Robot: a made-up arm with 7 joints.
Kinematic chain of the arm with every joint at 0, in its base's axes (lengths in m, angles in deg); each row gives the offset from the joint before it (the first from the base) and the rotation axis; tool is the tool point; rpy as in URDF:
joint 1: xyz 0 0 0.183 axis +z
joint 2: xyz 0 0 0 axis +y
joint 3: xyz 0 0 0.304 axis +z
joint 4: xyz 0.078 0 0 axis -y
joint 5: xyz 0.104 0 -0.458 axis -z
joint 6: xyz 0 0 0 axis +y
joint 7: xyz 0.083 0 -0.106 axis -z
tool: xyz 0 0 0 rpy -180 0 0
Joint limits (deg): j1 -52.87..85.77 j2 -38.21..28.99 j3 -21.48..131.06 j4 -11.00..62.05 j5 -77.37..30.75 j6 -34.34..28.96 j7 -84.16..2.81
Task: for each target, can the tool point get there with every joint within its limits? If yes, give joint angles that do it. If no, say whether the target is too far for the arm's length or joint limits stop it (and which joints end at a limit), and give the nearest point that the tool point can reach.
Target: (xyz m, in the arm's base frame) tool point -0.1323 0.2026 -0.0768
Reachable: yes | joints 57.60 -12.31 82.49 -3.06 10.40 4.78 -63.41
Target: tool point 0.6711 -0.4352 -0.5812
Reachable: no: too far | nearest point 0.4381 -0.2841 -0.1096 | short by 0.547 m
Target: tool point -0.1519 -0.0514 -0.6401
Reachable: no: joint limits stop it (at a limit: joint 1, joint 2, joint 3) | nearest point -0.1934 -0.0461 -0.1585 | short by 0.483 m
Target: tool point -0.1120 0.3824 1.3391
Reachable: no: too far | nearest point -0.0625 0.3234 0.7839 | short by 0.561 m
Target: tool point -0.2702 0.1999 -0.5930
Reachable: no: joint limits stop it (at a limit: joint 1, joint 2) | nearest point -0.1661 0.2040 -0.1711 | short by 0.435 m
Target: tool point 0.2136 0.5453 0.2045
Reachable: yes | joints 11.13 -8.20 56.89 44.15 -10.85 24.07 -57.13
